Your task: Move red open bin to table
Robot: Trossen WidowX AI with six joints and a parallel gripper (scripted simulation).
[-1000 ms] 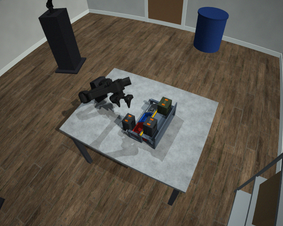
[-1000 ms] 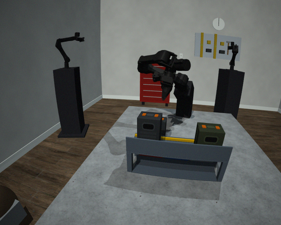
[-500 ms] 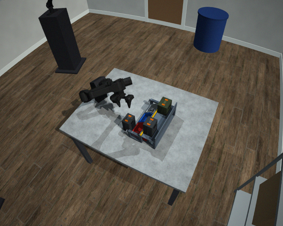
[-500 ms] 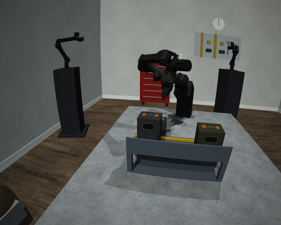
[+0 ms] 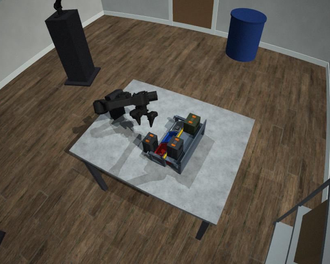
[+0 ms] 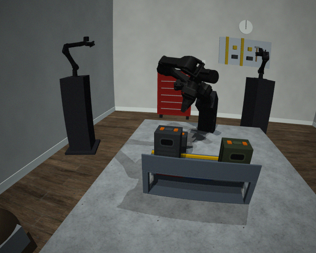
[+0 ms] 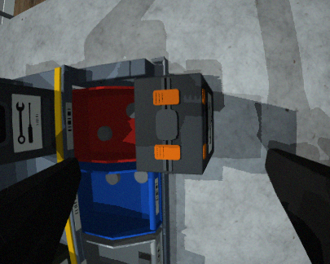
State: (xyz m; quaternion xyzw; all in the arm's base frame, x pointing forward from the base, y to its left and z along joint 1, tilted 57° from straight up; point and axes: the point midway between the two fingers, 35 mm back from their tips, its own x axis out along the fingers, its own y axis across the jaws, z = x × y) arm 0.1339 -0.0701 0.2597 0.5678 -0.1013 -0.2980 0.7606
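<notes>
My hand is 21 cm above the red open bin, 14 cm short of it and 8 cm to the left of it. Also, from my hand: yellow rail 21 cm ahead, 15 cm below, 2 cm to the left; grey bin 22 cm ahead, 21 cm below, 13 cm to the left; blue bin 21 cm below, 18 cm ahead, 3 cm to the left.
</notes>
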